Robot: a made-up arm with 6 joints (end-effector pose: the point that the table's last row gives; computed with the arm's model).
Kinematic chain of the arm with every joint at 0, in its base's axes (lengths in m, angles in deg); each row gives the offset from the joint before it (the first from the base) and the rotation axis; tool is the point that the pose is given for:
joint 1: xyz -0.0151 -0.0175 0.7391 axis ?
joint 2: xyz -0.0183 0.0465 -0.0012 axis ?
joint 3: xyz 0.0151 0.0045 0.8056 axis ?
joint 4: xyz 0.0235 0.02 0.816 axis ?
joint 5: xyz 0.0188 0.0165 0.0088 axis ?
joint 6: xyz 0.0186 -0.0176 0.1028 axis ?
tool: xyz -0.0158 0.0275 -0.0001
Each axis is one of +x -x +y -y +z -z.
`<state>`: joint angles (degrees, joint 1 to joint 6).
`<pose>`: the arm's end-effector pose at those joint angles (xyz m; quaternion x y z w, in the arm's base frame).
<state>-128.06 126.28 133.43 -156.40 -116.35 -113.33</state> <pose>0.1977 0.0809 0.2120 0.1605 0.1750 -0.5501 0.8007</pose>
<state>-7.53 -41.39 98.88 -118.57 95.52 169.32</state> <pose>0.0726 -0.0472 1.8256 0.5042 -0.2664 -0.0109 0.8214</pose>
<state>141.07 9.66 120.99 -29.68 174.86 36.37</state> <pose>-0.5519 0.3362 1.0107 -0.2915 0.3466 -0.8645 0.2180</pose>
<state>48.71 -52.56 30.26 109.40 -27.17 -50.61</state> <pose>-0.7229 -0.7325 2.0988 0.2067 -0.1301 0.8066 0.5383</pose>
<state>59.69 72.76 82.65 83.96 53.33 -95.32</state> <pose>0.3592 1.0212 0.1806 0.5905 -0.6636 -0.4568 0.0470</pose>
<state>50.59 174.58 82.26 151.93 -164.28 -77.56</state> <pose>-0.4752 -0.5304 -0.1773 0.3733 0.3670 0.8514 0.0318</pose>
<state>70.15 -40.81 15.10 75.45 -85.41 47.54</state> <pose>-0.3093 -0.8601 2.0955 -0.4265 0.5800 -0.6574 0.2227</pose>
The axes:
joint 1: +z
joint 2: +y
joint 3: +y
joint 4: +z
joint 5: +y
joint 6: +z

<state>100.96 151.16 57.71 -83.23 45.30 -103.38</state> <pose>0.0563 -0.1052 -0.7078 0.4444 0.7683 0.0854 0.4527</pose>
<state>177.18 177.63 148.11 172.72 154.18 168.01</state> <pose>0.3930 -0.1446 0.5217 0.9965 0.0248 -0.0769 0.0221</pose>
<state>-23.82 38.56 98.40 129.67 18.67 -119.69</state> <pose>1.0900 -0.3435 0.7230 0.2120 0.8553 0.0601 0.4690</pose>
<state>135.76 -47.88 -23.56 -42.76 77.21 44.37</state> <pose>0.9781 -0.9813 1.6709 0.2116 0.2839 0.9301 0.0974</pose>
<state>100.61 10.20 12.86 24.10 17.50 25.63</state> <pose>-0.2188 0.5065 2.3575 -0.1983 0.2751 0.9125 0.2288</pose>
